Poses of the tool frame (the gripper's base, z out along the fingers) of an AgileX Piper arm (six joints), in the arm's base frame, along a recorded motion.
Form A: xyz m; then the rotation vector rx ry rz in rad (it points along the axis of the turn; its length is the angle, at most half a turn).
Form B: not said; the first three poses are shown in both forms.
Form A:
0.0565 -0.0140 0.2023 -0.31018 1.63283 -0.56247
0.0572 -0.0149 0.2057 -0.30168 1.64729 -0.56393
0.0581 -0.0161 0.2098 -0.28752 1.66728 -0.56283
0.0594 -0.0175 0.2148 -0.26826 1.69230 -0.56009
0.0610 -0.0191 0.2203 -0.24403 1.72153 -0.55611
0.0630 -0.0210 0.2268 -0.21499 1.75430 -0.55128
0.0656 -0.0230 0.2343 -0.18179 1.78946 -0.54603
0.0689 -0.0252 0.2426 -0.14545 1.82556 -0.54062
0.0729 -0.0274 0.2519 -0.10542 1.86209 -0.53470
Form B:
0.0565 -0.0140 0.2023 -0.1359 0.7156 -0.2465 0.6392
0.0572 -0.0149 0.2057 -0.1320 0.7206 -0.2467 0.6344
0.0581 -0.0161 0.2098 -0.1255 0.7275 -0.2456 0.6282
0.0594 -0.0175 0.2148 -0.1167 0.7361 -0.2436 0.6206
0.0610 -0.0191 0.2203 -0.1058 0.7461 -0.2410 0.6116
0.0630 -0.0210 0.2268 -0.0928 0.7571 -0.2379 0.6013
0.0656 -0.0230 0.2343 -0.0781 0.7687 -0.2346 0.5899
0.0689 -0.0252 0.2426 -0.0622 0.7803 -0.2311 0.5778
0.0729 -0.0274 0.2519 -0.0448 0.7917 -0.2273 0.5652

